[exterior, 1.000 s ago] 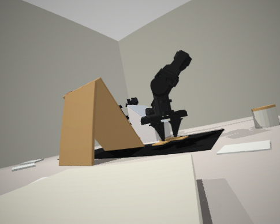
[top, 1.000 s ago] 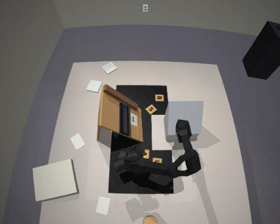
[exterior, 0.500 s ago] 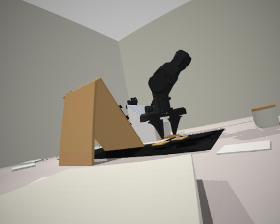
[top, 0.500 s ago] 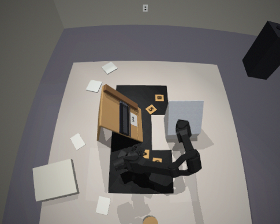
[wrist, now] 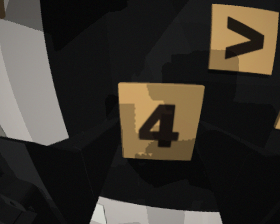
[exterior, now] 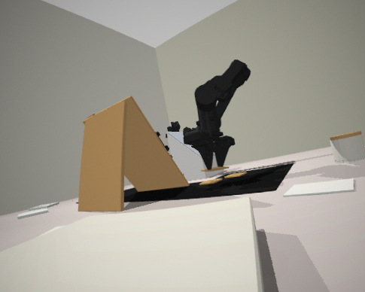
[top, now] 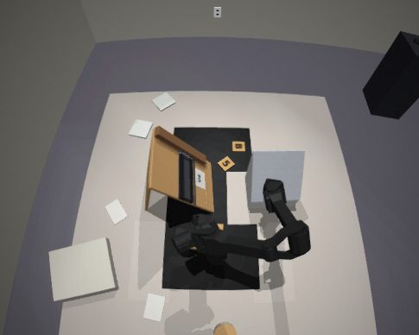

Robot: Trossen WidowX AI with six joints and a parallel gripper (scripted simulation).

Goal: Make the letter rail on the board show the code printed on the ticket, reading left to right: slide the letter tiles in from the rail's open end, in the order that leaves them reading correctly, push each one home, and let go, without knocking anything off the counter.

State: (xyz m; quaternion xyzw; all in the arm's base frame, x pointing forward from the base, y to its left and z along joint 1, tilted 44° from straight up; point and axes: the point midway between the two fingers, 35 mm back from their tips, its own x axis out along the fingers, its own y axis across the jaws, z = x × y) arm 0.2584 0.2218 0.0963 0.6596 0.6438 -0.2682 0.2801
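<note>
Right now my gripper tip is 70 mm past the v tile, 70 mm to the left of it and 40 mm above it. Round my gripper tip: black mat: 70 mm behind, 210 mm to the right, 50 mm below; then g tile: 150 mm behind, 20 mm to the right, 40 mm below; then tile marked 4: right at my gripper tip.
</note>
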